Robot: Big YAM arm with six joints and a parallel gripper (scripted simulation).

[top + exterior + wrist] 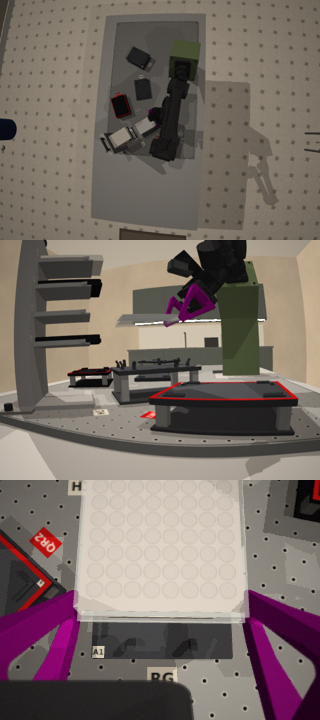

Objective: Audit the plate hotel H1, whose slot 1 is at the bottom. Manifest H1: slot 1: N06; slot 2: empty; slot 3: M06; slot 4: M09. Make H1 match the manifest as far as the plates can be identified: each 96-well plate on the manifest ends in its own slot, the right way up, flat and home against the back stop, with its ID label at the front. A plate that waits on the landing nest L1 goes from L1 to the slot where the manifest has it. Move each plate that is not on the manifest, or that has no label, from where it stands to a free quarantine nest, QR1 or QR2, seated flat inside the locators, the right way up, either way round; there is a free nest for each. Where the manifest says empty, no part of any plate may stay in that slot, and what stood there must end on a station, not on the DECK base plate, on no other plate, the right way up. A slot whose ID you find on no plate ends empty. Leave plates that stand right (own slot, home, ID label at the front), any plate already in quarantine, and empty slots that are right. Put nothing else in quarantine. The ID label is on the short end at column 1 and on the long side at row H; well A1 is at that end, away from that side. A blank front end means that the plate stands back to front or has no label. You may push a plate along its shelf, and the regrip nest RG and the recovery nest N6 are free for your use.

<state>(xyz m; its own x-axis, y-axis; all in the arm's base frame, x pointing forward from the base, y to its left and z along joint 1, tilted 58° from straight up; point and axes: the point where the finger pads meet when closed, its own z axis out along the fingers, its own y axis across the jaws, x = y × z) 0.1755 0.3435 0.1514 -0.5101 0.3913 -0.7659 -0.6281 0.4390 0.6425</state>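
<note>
My gripper is now 50 mm short of the clear 96-well plate and 40 mm to the right of it. The rest, counted from my hand: regrip nest RG (100 mm below, 40 mm ahead, 30 mm to the left); then QR2 tag (170 mm to the left, 160 mm below, 10 mm behind); then A1 mark (100 mm below, 50 mm behind, 30 mm to the left).
</note>
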